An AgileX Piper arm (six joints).
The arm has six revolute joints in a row. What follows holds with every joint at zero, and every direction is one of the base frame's. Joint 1 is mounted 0.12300 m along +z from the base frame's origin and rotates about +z. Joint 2 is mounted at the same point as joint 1 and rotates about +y. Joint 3 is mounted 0.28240 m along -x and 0.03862 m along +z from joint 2 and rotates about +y. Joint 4 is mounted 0.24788 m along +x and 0.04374 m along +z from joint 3 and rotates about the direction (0.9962, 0, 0.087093). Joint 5 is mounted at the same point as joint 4 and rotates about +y. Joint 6 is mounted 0.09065 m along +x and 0.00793 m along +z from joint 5 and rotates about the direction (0.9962, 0, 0.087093). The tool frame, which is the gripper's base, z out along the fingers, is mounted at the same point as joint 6; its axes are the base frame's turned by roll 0.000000, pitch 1.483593 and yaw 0.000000 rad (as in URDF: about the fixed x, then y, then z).
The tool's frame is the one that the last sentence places.
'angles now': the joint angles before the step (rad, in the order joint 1, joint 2, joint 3, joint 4, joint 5, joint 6). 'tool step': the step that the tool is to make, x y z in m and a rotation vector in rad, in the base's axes. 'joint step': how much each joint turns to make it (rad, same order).
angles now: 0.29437 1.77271 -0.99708 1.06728 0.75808 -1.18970
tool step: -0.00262 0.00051 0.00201 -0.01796 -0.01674 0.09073
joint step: 0.00001 -0.00001 -0.01394 -0.04840 0.05045 -0.03653
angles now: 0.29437 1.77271 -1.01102 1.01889 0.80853 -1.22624
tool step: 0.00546 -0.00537 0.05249 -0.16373 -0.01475 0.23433
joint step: 0.00001 -0.03784 -0.22115 -0.36128 0.28158 0.16828
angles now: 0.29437 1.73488 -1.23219 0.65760 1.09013 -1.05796
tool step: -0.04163 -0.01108 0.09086 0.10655 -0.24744 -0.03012
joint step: 0.00001 -0.27476 -0.01107 0.02272 0.00125 0.03106
